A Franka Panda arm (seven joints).
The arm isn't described. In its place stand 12 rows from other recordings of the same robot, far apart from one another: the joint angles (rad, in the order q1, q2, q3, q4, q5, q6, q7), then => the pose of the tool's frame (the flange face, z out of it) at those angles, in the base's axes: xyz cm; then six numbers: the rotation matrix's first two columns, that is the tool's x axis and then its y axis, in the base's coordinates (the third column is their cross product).
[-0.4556 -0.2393 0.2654 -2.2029 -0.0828 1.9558 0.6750] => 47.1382 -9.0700 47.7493 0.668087 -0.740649 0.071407 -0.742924 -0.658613 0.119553
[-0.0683 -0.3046 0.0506 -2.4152 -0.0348 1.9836 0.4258] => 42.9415 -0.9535 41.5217 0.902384 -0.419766 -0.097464 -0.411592 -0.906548 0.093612
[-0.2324 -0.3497 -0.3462 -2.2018 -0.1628 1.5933 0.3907] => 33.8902 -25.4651 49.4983 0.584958 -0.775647 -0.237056 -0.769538 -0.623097 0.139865
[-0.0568 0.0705 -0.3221 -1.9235 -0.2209 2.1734 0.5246] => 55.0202 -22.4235 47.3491 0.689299 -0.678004 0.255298 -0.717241 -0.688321 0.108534
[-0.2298 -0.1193 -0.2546 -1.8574 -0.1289 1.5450 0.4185] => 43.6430 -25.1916 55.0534 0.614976 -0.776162 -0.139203 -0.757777 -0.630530 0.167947
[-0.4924 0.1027 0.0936 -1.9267 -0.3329 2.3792 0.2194] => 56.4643 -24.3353 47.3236 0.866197 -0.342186 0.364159 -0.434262 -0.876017 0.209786
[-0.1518 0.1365 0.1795 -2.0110 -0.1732 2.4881 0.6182] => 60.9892 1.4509 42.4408 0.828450 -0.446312 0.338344 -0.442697 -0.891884 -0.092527
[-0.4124 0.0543 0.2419 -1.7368 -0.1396 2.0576 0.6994] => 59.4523 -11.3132 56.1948 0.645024 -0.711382 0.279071 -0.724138 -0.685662 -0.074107
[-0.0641 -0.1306 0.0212 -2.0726 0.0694 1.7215 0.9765] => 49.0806 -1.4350 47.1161 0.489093 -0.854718 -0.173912 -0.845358 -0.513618 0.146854
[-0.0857 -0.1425 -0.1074 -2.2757 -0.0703 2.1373 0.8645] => 48.4293 -9.8516 41.5545 0.524366 -0.850756 0.035406 -0.851483 -0.523707 0.026600
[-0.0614 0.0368 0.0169 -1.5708 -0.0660 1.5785 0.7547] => 56.4823 -3.2346 60.4780 0.698706 -0.715022 0.023522 -0.714697 -0.696169 0.067501
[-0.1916 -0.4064 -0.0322 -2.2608 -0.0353 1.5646 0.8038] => 38.5458 -9.2741 49.9872 0.498354 -0.847400 -0.183185 -0.819182 -0.529434 0.220544
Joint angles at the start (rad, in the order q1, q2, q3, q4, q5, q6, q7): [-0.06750, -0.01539, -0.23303, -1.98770, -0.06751, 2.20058, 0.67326]
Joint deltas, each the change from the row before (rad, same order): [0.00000, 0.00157, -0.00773, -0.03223, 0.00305, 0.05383, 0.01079]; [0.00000, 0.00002, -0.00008, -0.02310, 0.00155, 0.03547, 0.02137]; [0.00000, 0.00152, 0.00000, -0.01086, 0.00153, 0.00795, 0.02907]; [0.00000, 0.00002, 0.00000, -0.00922, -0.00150, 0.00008, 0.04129]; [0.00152, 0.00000, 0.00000, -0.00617, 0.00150, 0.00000, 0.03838]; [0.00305, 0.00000, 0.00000, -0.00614, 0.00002, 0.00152, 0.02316]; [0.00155, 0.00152, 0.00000, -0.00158, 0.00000, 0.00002, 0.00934]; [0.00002, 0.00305, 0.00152, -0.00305, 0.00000, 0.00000, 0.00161]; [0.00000, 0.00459, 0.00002, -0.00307, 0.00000, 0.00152, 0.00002]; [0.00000, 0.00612, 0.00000, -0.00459, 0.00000, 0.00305, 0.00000]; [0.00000, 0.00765, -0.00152, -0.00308, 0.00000, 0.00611, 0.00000]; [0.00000, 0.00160, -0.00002, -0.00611, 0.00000, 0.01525, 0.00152]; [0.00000, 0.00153, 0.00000, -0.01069, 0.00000, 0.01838, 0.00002]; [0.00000, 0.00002, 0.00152, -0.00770, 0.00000, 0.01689, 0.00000]
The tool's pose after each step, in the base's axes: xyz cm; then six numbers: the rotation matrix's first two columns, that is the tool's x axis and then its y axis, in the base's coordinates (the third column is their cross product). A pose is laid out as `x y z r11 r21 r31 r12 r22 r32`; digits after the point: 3 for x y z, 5 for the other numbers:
54.510 -17.591 48.071 0.54990 -0.80458 0.22417 -0.80566 -0.58175 -0.11168
54.414 -17.527 47.325 0.53077 -0.81584 0.22954 -0.81502 -0.56562 -0.12575
54.314 -17.478 46.795 0.50752 -0.83261 0.22176 -0.83073 -0.54114 -0.13055
54.153 -17.428 46.342 0.47536 -0.85422 0.21057 -0.85185 -0.50672 -0.13259
54.070 -17.307 46.040 0.44416 -0.87330 0.20016 -0.86983 -0.47387 -0.13729
54.023 -17.108 45.757 0.42753 -0.88299 0.19378 -0.87907 -0.45607 -0.13868
54.039 -17.016 45.597 0.42126 -0.88666 0.19072 -0.88275 -0.44910 -0.13808
54.046 -16.917 45.281 0.42233 -0.88694 0.18703 -0.88354 -0.44889 -0.13361
54.055 -16.904 44.896 0.42353 -0.88705 0.18377 -0.88430 -0.44886 -0.12862
54.061 -16.886 44.370 0.42505 -0.88715 0.17975 -0.88517 -0.44889 -0.12234
54.108 -16.965 43.867 0.42483 -0.88761 0.17798 -0.88627 -0.44787 -0.11807
54.130 -16.956 43.650 0.42290 -0.88755 0.18278 -0.88568 -0.44750 -0.12379
54.082 -16.922 43.253 0.42266 -0.88684 0.18674 -0.88449 -0.44856 -0.12833
54.089 -16.819 43.067 0.42312 -0.88540 0.19242 -0.88223 -0.45099 -0.13520

